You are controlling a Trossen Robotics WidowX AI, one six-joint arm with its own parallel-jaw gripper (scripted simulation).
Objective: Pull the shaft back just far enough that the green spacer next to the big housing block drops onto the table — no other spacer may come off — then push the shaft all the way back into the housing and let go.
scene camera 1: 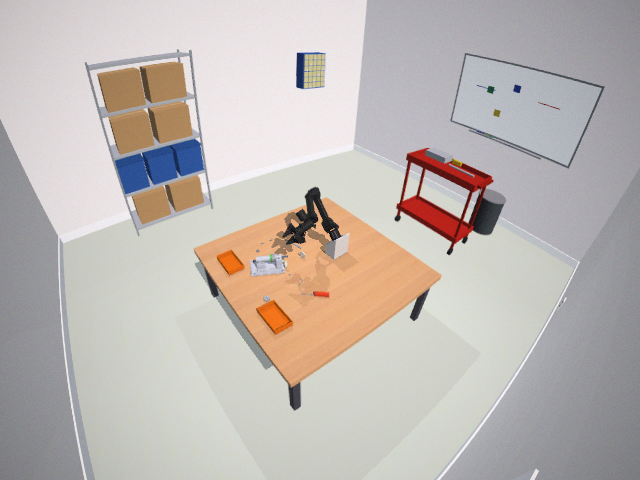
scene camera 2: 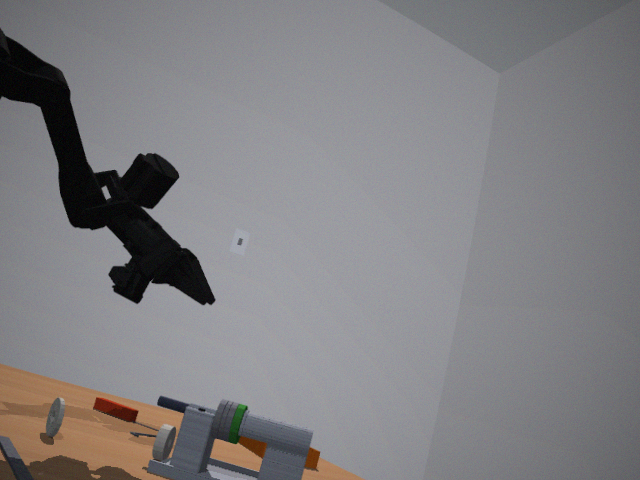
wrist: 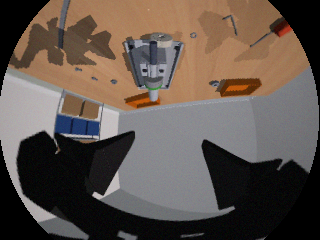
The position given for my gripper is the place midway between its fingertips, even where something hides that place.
My gripper (scene camera 2: 210, 302) is open and holds nothing. Further things: a grey housing block (wrist: 138, 51).
My gripper is seen too in the wrist view (wrist: 169, 139).
